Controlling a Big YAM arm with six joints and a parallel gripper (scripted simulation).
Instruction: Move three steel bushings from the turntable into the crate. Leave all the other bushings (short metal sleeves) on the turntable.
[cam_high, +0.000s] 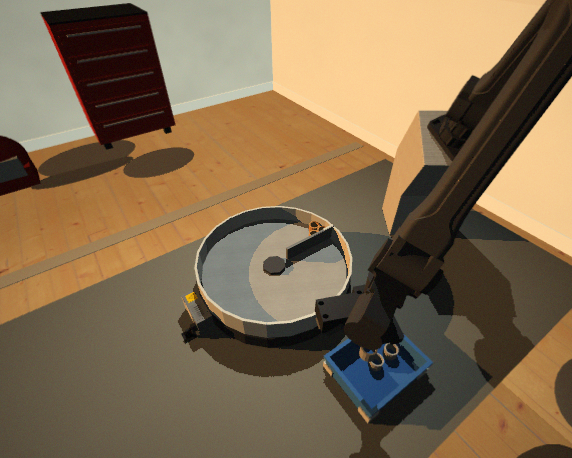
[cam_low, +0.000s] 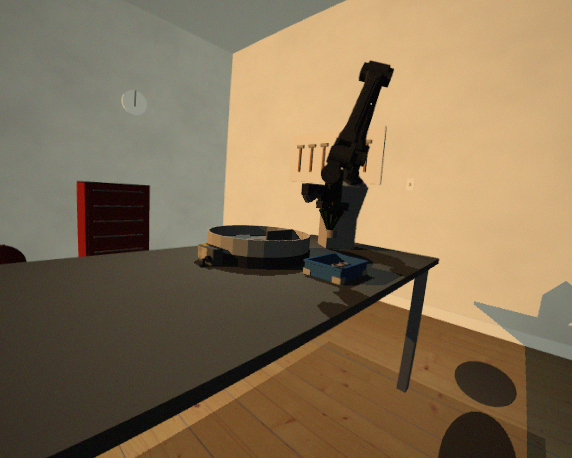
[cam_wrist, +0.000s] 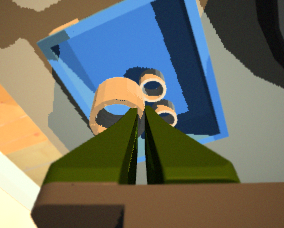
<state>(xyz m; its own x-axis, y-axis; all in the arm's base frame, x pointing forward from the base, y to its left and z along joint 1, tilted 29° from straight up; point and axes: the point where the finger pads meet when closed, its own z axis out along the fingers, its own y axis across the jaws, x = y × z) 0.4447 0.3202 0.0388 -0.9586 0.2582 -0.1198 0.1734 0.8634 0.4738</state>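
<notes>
Now: the blue crate 50 mm behind my hand and 130 mm below it. Also, from my hand: round turntable (70 mm ahead, 330 mm to the right, 110 mm below).
</notes>
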